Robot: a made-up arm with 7 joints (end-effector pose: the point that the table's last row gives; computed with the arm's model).
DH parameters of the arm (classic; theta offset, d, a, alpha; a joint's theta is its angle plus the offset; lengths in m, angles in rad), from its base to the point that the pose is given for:
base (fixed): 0.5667 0 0.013 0
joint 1: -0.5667 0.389 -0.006 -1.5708
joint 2: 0 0.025 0.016 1.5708
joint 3: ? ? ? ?
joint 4: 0 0.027 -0.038 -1.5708
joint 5: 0 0.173 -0.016 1.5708
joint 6: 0 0.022 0.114 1.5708
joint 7: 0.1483 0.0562 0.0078 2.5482
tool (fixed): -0.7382 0.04 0 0
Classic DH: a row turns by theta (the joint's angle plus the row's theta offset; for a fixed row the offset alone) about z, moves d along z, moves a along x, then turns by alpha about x.
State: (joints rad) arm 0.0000 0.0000 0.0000 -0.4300 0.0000 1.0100 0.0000
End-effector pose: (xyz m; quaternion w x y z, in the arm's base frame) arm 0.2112 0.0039 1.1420 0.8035 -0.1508 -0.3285 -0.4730
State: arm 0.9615 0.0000 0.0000 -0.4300 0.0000 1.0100 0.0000
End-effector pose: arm 0.1280 0.1694 1.1420 0.9312 0.0182 -0.3610 -0.0478
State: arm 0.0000 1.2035 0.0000 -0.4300 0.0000 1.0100 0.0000
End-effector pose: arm 0.7818 0.0039 0.4669 0.8483 -0.3921 0.1841 -0.3046
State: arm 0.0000 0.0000 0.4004 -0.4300 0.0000 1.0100 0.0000
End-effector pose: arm 0.2071 0.0803 1.1420 0.8815 -0.0824 -0.3519 -0.3038
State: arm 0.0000 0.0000 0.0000 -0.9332 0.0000 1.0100 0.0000
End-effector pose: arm 0.3043 0.0039 1.0460 0.8600 -0.2638 -0.1181 -0.4206
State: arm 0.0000 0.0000 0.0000 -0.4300 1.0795 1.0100 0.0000
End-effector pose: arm 0.1784 0.0662 1.1570 0.9425 0.1962 -0.2509 -0.1008
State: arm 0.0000 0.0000 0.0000 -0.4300 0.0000 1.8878 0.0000
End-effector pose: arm 0.1310 0.0039 1.2144 0.5878 0.0645 -0.6388 -0.4922
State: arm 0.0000 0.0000 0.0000 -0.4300 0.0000 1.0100 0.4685
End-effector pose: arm 0.2181 -0.0033 1.1465 0.7089 -0.1082 -0.2301 -0.6579
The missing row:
joint 3: 0 0.524 0.05 1.5708
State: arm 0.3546 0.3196 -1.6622 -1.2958 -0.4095 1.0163 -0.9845
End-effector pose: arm 0.2116 -0.1979 0.9566 0.6926 -0.4523 0.2806 -0.4868
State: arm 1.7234 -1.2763 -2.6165 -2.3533 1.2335 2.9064 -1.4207
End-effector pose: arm 0.0747 -0.4699 0.2576 0.6324 0.1220 0.1963 -0.7394
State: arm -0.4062 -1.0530 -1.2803 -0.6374 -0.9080 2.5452 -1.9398
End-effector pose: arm -0.6152 0.1925 0.8356 0.2233 -0.8898 0.0283 -0.3969
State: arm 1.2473 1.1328 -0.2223 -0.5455 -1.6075 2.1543 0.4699
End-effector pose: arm 0.2358 0.7741 0.5581 0.4294 -0.1895 -0.8820 0.0416
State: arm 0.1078 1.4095 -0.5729 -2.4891 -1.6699 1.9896 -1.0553
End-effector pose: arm 0.3738 -0.0549 0.2170 0.3784 -0.1414 0.5283 0.7468
